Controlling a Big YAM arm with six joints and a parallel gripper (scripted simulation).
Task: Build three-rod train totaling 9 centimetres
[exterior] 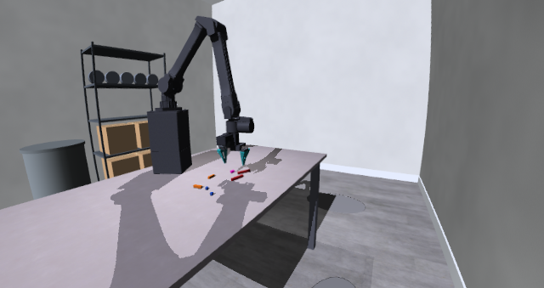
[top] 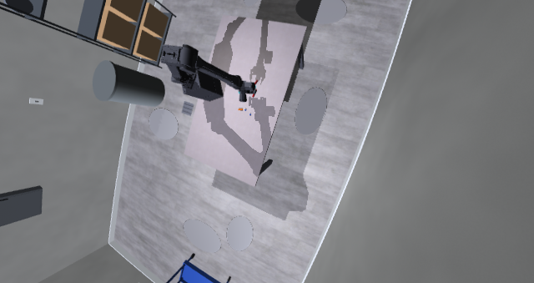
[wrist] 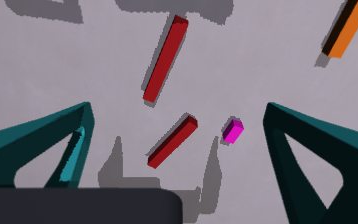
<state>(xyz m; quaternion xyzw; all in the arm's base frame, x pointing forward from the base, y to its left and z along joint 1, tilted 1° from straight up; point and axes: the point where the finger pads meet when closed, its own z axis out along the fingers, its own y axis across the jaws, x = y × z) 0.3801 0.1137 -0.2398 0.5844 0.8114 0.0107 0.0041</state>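
My gripper is now 70 mm past the magenta rod, 50 mm to the right of it and 80 mm above it.
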